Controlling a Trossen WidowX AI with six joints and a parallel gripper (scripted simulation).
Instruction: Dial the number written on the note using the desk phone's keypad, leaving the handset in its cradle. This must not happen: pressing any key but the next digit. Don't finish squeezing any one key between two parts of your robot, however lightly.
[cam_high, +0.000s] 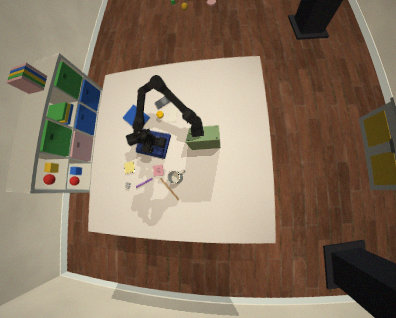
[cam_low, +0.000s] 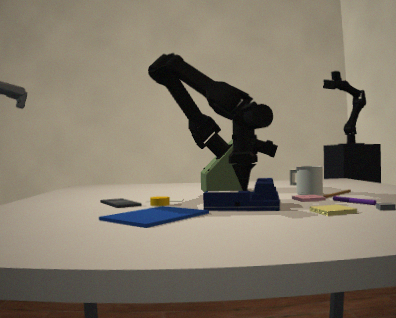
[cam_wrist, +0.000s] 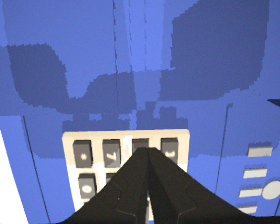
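Right now my hand is 2 cm past the 8 key, 1 cm to the left of it and 4 cm above it. Also, from my hand: yellow tape (2 cm behind, 22 cm to the right, 6 cm below); dark blue desk phone (4 cm ahead, 1 cm to the right, 4 cm below); handset (4 cm ahead, 4 cm to the left, 2 cm below).
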